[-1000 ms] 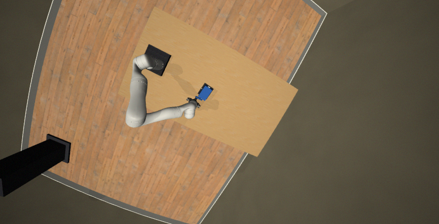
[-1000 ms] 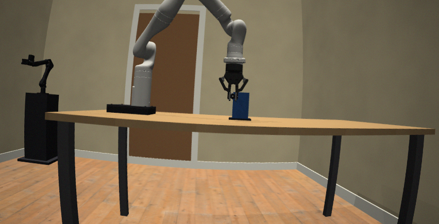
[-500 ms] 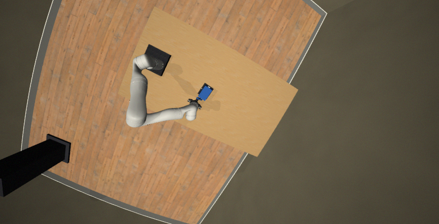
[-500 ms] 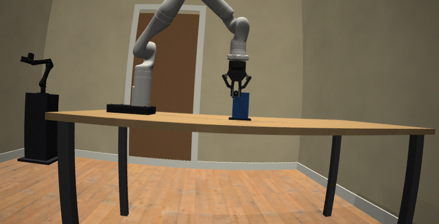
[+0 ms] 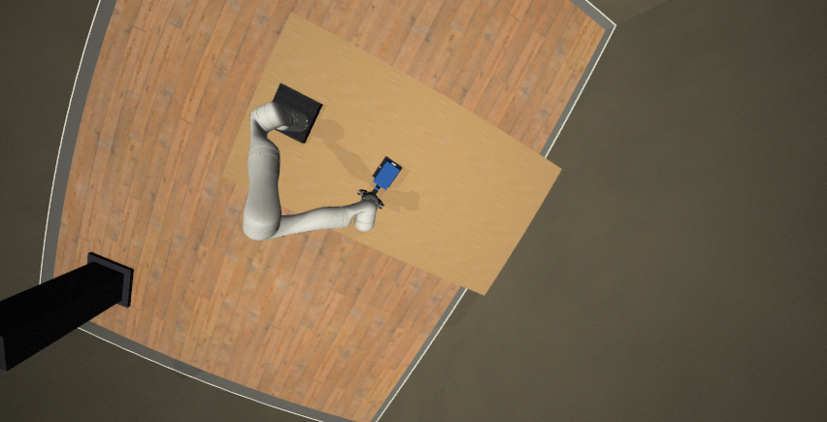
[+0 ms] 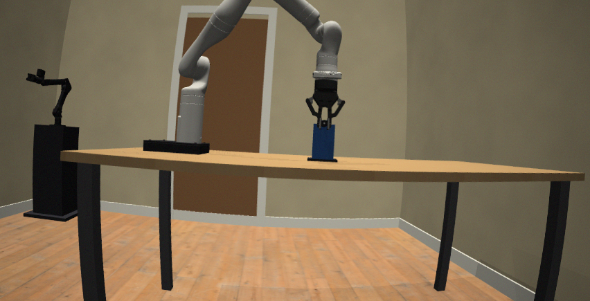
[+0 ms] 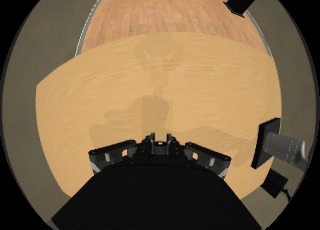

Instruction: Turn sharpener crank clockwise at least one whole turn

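The dark crank knob lies 20 mm to the left of my hand.
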